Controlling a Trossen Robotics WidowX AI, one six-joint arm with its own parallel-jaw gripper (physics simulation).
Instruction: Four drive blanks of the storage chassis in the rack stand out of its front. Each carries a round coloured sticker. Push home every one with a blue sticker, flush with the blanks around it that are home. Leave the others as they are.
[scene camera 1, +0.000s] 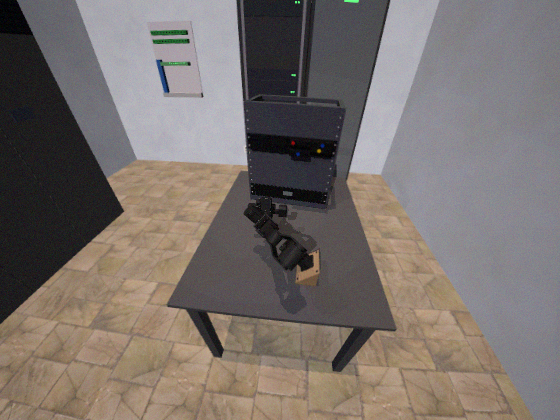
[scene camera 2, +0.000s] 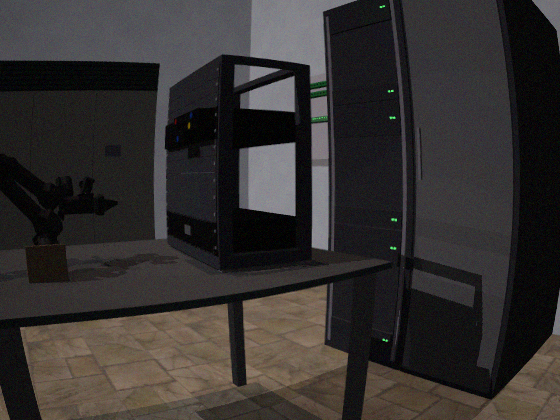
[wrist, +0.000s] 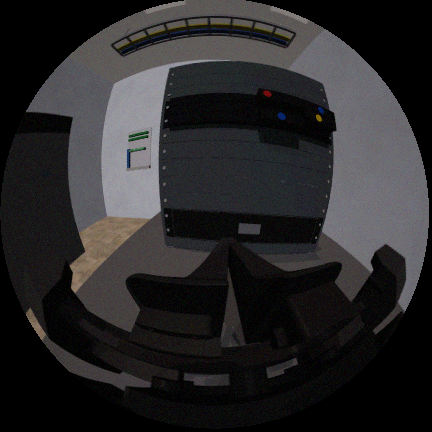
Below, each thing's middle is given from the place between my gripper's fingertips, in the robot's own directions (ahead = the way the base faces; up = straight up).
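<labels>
The red-stickered blank (wrist: 264, 96) is 230 mm ahead of my hand, 140 mm to the right of it and 250 mm above it. The rack (scene camera 2: 204, 220), also counted from my hand, is 120 mm above, 90 mm to the right and 350 mm ahead.
</labels>
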